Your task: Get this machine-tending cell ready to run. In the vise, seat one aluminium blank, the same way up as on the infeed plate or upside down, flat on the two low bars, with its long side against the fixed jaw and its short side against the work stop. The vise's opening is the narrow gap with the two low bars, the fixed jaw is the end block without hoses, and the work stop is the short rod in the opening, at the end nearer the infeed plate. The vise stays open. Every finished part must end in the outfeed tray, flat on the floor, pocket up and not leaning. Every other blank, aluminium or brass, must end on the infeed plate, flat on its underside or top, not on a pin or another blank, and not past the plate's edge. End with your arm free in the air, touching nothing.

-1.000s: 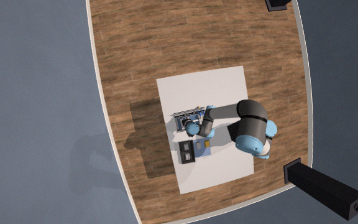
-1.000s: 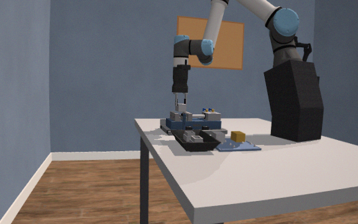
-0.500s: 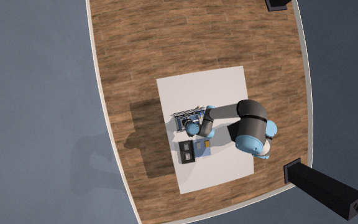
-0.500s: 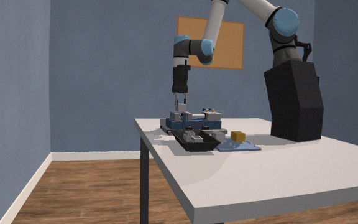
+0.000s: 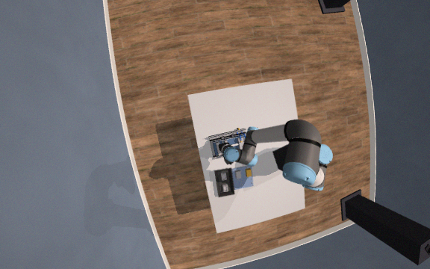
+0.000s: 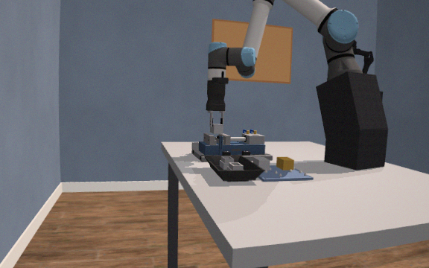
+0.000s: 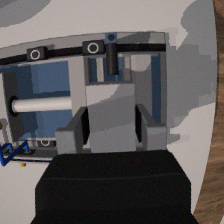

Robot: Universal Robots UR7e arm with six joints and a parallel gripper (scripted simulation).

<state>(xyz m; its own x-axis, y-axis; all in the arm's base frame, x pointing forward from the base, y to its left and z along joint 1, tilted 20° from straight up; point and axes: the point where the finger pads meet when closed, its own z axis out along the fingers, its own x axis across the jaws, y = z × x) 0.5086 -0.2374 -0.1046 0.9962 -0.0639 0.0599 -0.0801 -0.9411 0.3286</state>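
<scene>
The grey aluminium blank is 3 cm below my hand. Round my hand: vise: 11 cm below, 7 cm behind, 1 cm to the left; brass blank: 29 cm to the left, 15 cm behind, 12 cm below.
</scene>
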